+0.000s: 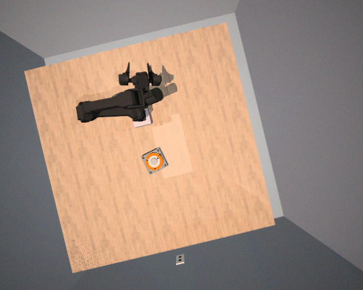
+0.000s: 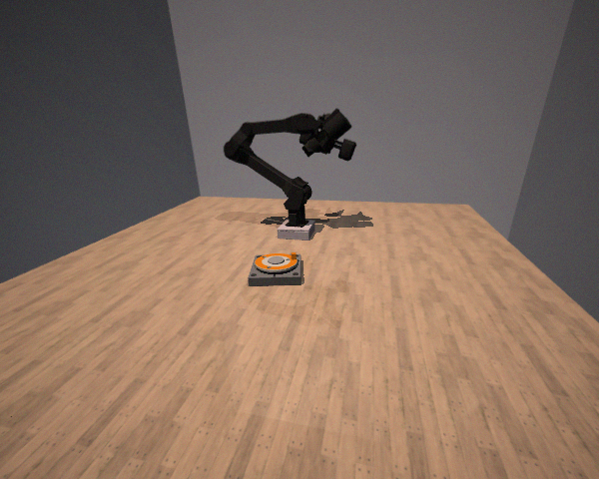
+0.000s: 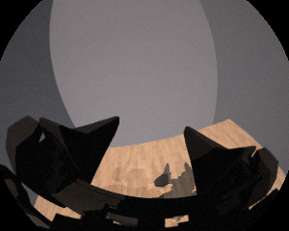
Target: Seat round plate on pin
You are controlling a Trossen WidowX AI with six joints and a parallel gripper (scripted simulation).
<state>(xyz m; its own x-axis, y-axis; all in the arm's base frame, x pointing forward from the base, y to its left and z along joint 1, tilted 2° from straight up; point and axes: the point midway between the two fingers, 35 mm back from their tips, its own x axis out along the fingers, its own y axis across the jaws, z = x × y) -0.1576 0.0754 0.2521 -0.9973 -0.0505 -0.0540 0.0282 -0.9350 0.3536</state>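
Right now the plate is 470 mm ahead of my gripper tip, 250 mm below it and 10 mm to the left of it. Also, from my gripper tip: square grey base: 480 mm ahead, 260 mm below.
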